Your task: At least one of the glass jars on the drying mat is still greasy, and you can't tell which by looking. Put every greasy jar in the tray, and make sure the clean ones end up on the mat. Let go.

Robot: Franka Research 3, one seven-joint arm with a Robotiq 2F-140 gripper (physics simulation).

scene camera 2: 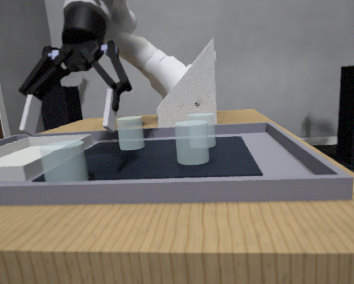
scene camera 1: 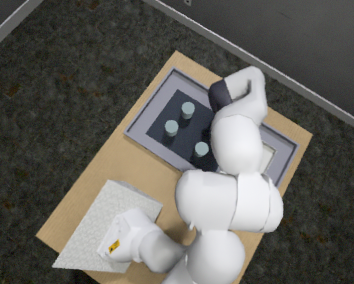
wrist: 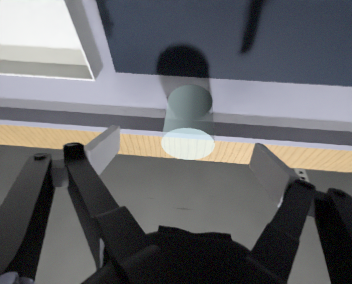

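Observation:
The dark drying mat point(scene camera 1: 167, 112) point(scene camera 2: 145, 165) point(wrist: 300, 45) bears a glass jar point(scene camera 1: 188, 110) point(scene camera 2: 187, 145), a second jar point(scene camera 1: 171, 128) point(scene camera 2: 209, 131) and a third jar point(scene camera 1: 201, 149) point(scene camera 2: 131, 133), all upright. A fourth jar point(scene camera 2: 65, 162) point(wrist: 189, 122) stands off the mat's edge near the box wall; the arm hides it in scene camera 1. The white tray point(scene camera 1: 269, 156) point(scene camera 2: 20, 162) point(wrist: 30, 25) is beside the mat, partly hidden by the arm. My gripper point(scene camera 2: 69, 120) point(wrist: 186, 146) is open and empty, above jar height; the fourth jar shows between its fingers in the wrist view. No grease is visible.
A grey walled box point(scene camera 1: 150, 107) point(scene camera 2: 250, 190) point(wrist: 140, 90) surrounds the mat and white tray on the wooden table point(scene camera 1: 95, 180) point(scene camera 2: 200, 225). A white wedge-shaped block point(scene camera 1: 95, 220) point(scene camera 2: 192, 95) stands near the arm base. The arm point(scene camera 1: 235, 145) spans the box.

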